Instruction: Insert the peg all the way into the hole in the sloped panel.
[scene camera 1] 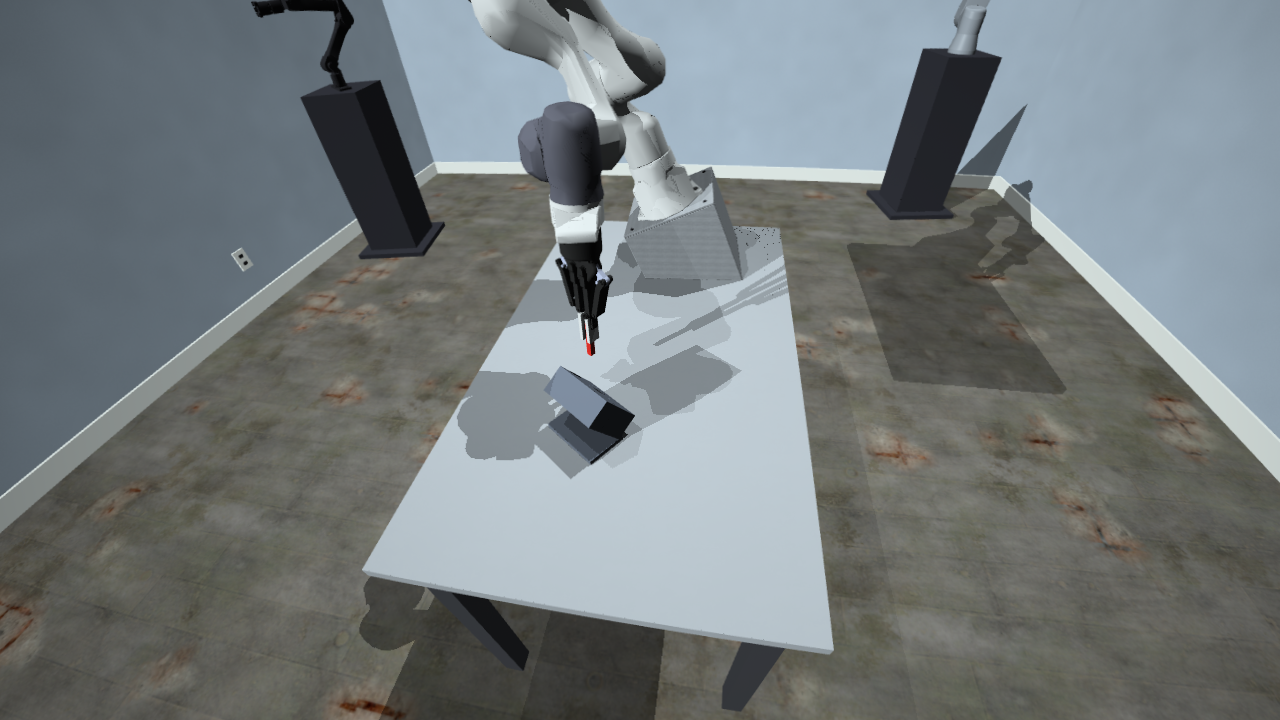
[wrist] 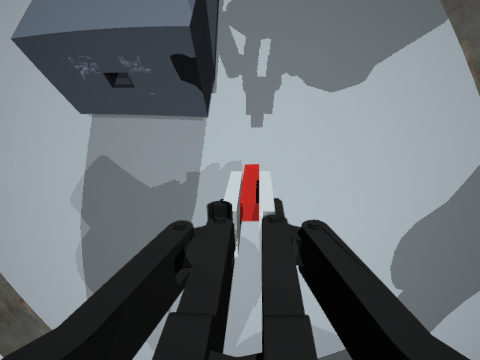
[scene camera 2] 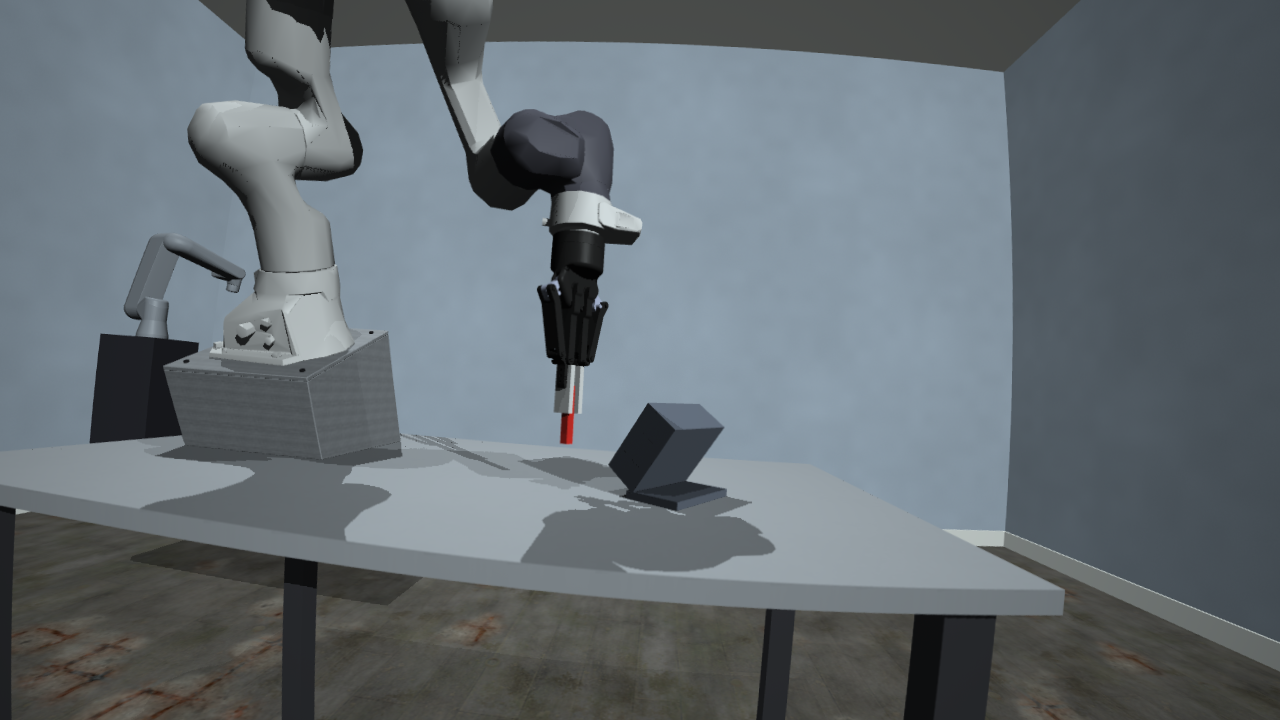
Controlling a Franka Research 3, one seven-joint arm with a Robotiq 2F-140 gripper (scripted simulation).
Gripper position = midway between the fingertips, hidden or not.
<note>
I see my gripper (scene camera 2: 567, 413) and a red peg (wrist: 249, 202).
My gripper shows as well in scene camera 1 (scene camera 1: 589, 338) and in the wrist view (wrist: 251, 189).
</note>
